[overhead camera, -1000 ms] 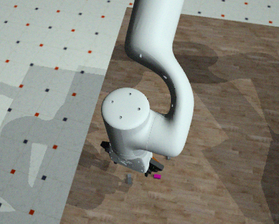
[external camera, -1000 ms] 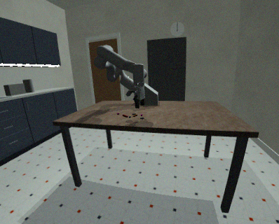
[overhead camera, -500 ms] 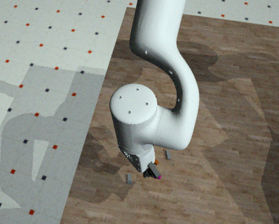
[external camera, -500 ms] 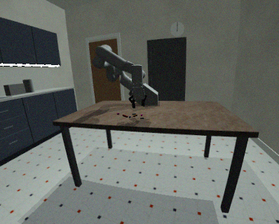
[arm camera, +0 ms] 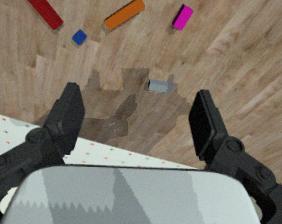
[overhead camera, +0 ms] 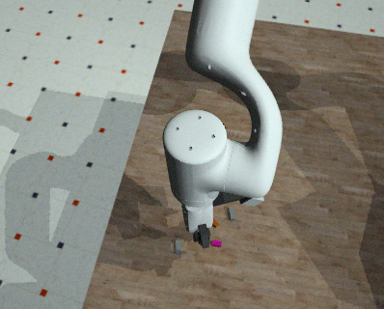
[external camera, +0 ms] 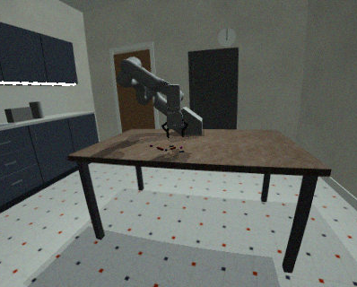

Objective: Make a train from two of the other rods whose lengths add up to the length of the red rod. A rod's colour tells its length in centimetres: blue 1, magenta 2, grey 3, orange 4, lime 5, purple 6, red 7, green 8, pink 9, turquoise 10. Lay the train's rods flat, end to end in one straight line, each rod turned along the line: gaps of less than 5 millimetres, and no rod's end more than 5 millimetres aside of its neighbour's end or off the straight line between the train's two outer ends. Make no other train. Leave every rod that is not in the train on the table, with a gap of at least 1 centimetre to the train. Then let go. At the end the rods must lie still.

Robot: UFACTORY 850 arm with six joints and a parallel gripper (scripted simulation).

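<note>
The orange rod is 30 mm behind my hand, 30 mm to the right of it and 90 mm below it. The rest, counted from my hand: blue rod 20 mm ahead, 60 mm to the right, 90 mm below; red rod 120 mm to the right, 90 mm below; grey rod 30 mm ahead, 50 mm to the left, 90 mm below.
</note>
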